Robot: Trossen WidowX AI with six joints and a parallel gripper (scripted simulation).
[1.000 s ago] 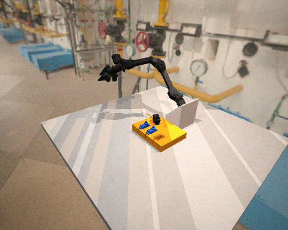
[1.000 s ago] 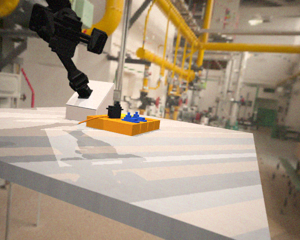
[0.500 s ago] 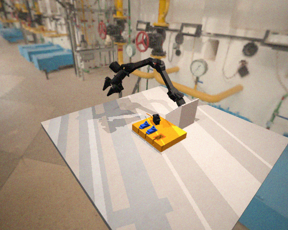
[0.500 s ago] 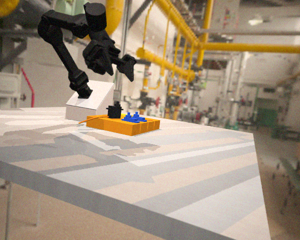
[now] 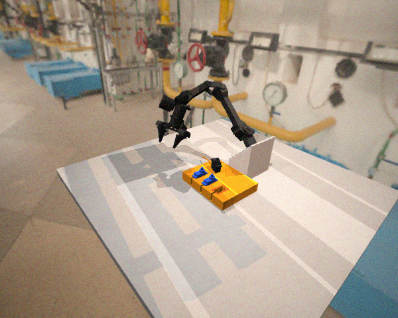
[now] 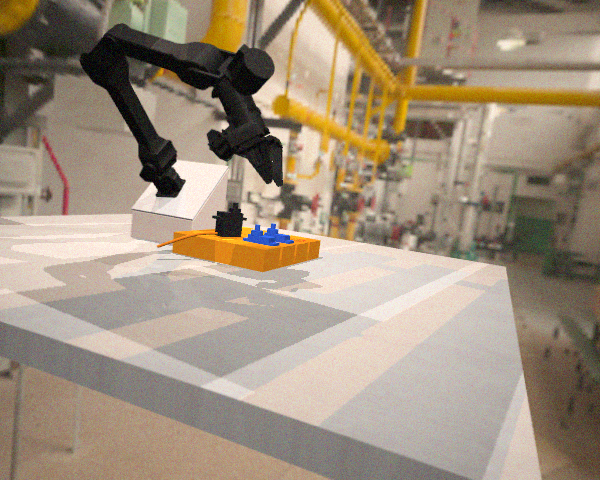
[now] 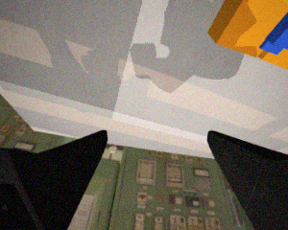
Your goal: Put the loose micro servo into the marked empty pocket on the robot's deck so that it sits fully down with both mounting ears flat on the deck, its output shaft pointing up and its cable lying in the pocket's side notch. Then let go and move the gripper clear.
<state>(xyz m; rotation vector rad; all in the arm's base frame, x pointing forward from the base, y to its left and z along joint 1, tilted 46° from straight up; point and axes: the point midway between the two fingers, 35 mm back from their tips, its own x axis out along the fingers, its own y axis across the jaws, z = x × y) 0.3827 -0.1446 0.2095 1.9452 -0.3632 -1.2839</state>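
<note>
Now: gripper tip 24 cm to the right of the orange deck, 18 cm past it and 16 cm above it.
</note>
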